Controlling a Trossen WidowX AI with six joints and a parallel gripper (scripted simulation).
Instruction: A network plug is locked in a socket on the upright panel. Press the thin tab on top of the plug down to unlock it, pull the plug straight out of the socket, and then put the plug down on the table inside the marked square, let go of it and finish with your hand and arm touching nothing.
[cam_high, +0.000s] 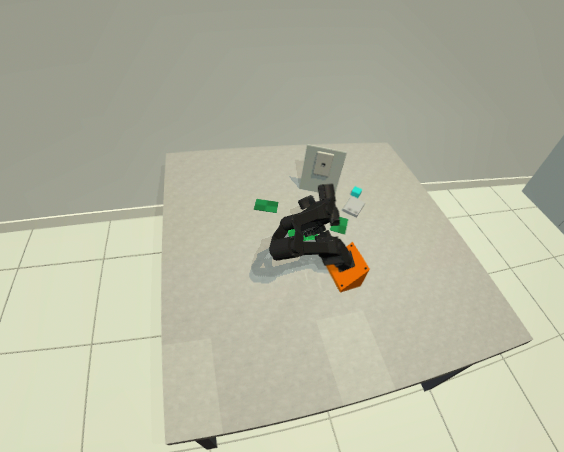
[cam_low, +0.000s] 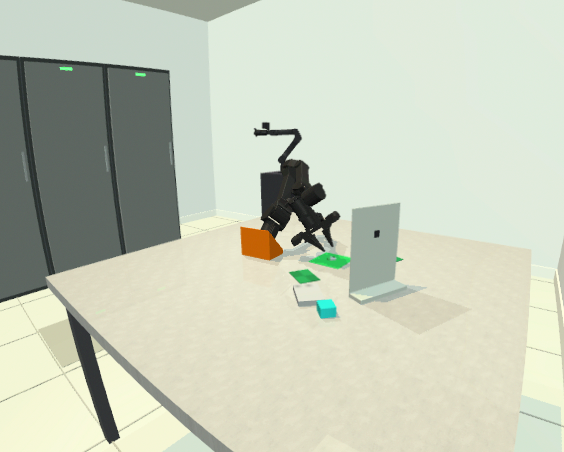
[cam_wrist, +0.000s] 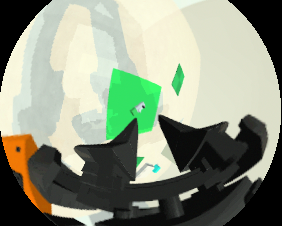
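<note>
The network plug lies 3 cm below my gripper tip, 1 cm to the left of it and 1 cm ahead of it. The rest, counted from my gripper tip: green marked square: 4 cm below, 1 cm to the left, 1 cm ahead; grey upright panel: 24 cm ahead, 12 cm to the right, 7 cm above; cyan cube: 31 cm to the right, 21 cm ahead, 3 cm below.
</note>
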